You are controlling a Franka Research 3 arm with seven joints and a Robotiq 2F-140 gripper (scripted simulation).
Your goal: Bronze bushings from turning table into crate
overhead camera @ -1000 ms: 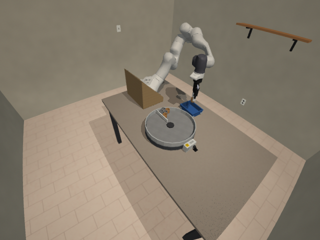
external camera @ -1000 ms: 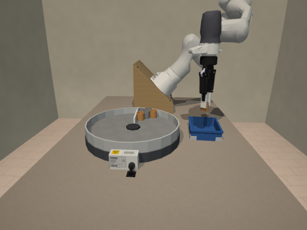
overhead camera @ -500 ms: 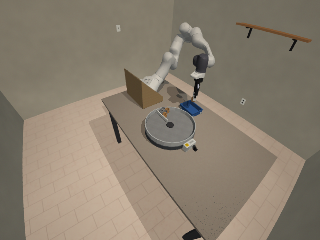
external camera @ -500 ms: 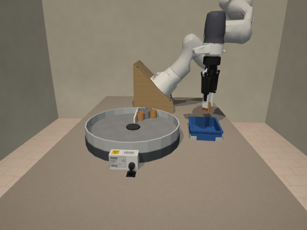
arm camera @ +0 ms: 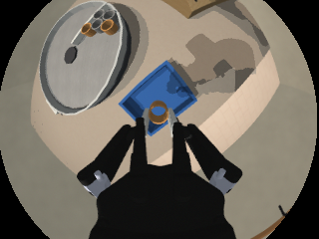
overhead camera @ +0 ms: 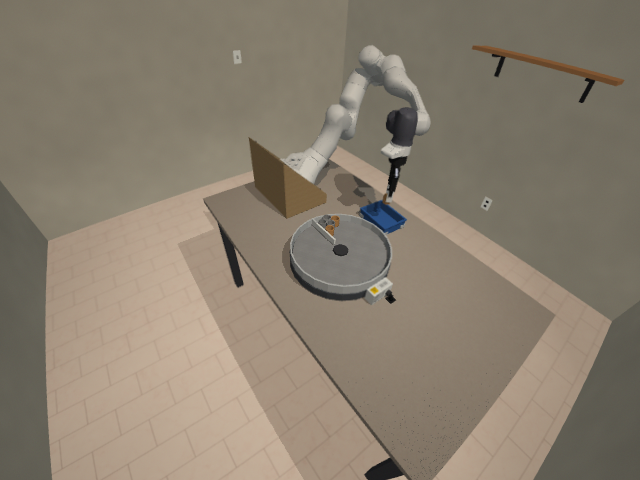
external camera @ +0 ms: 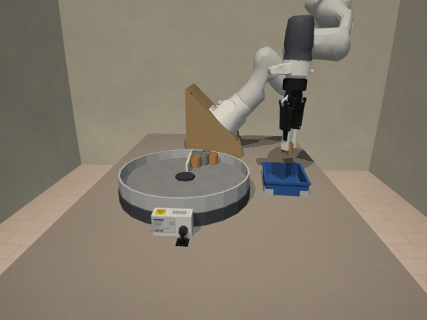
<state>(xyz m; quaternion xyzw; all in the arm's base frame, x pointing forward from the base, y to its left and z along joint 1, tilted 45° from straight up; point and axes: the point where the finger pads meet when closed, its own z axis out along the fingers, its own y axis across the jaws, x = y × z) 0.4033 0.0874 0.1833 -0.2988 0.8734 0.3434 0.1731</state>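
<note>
Now: the blue crate 150 mm below my hand and 10 mm behind it. Round my hand: grey turning table: 350 mm to the right, 120 mm below, 40 mm ahead.
</note>
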